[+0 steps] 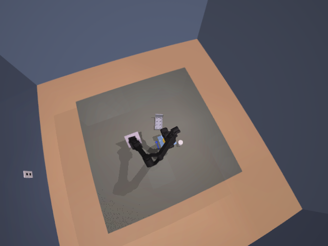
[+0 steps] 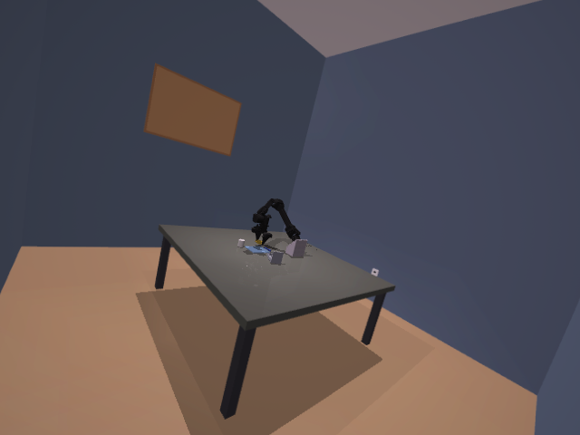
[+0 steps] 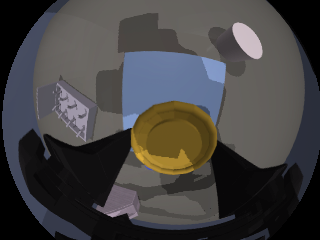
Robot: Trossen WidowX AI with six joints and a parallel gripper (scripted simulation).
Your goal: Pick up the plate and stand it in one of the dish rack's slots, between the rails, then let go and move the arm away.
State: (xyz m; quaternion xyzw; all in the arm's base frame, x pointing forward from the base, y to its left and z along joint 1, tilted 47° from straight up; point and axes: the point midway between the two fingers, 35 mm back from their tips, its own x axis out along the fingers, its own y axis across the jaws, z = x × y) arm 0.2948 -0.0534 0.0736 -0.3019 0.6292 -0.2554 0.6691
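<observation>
My gripper tip is 10 mm short of the blue mat, 10 mm to the right of it and 50 mm above it. The rest, counted from my gripper tip: yellow plate: 10 mm above; then blue utensil: 90 mm behind, 50 mm below; then white cup: 120 mm ahead, 60 mm to the right, 30 mm below.
</observation>
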